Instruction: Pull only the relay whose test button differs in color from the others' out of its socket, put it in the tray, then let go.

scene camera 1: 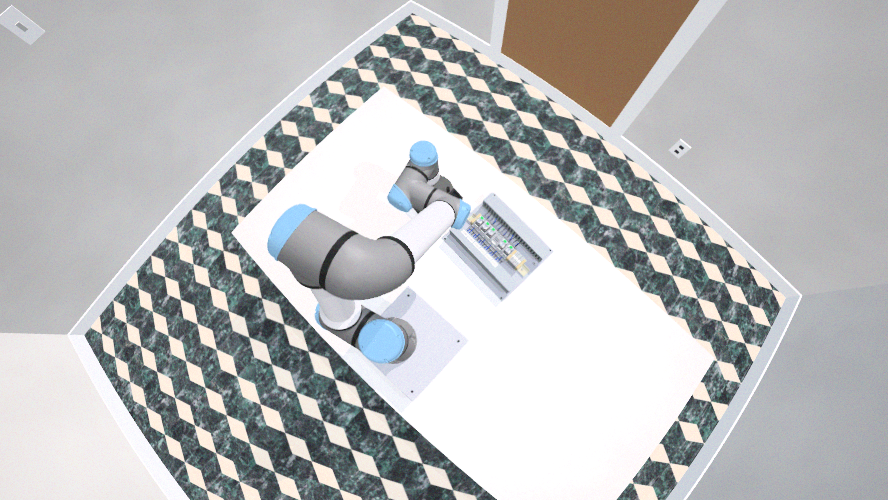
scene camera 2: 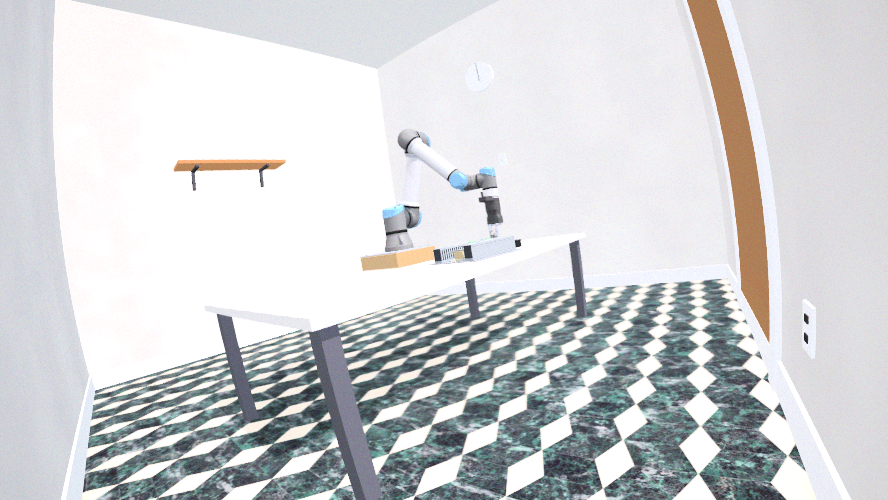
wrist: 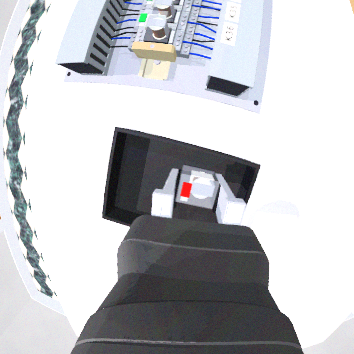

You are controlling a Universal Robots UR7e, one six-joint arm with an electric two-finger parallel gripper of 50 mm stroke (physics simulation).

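Frame: origin at the arm's base, x up, y left, z back, level; centimetres.
Seen in the pictures: gripper, fingertip midpoint: [scene camera 2: 494, 237] [wrist: 194, 182]; arm's base, origin of the base link: [scene camera 2: 399, 249].
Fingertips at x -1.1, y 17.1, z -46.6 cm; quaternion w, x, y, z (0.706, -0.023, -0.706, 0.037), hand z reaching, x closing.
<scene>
Offsets run from my fingertips to a thing's middle. "spot": to the spot under its first point. Level surfaces: height alone.
My gripper [wrist: 194, 182] [scene camera 2: 494, 232] is shut on the relay with the red test button {dy -0.4, dx +1.6, dz +0.0 cm} [wrist: 202, 190], a grey block with a clear round top. In the wrist view it is upright over the right half of the black tray {spot: dy +0.4, dx -4.4, dz -9.5 cm} [wrist: 114, 172], inside the rim's outline. Its lower end is hidden, so I cannot tell whether it touches the tray floor. The other relays, with green test buttons, sit in the socket row; the nearest such relay {dy -15.6, dx -1.7, dz -4.3 cm} [wrist: 158, 31] stands at the row's end. In the scene camera 1 view the arm hides my fingers.
The socket panel {spot: dy -11.6, dx -6.1, dz -9.8 cm} [wrist: 117, 77] [scene camera 2: 494, 249] lies beyond the tray, with raised wire ducts {spot: dy -12.7, dx -0.1, dz -11.4 cm} [wrist: 82, 55] {spot: dy -10.8, dx -0.1, dz +3.9 cm} [wrist: 240, 65] along both sides, blue and black wires and a beige end stop {dy -13.7, dx -3.9, dz -4.6 cm} [wrist: 154, 51]. The robot's base plate [scene camera 1: 434, 347] is beside the panel on the white table {dx -6.4 cm} [scene camera 1: 590, 385].
</scene>
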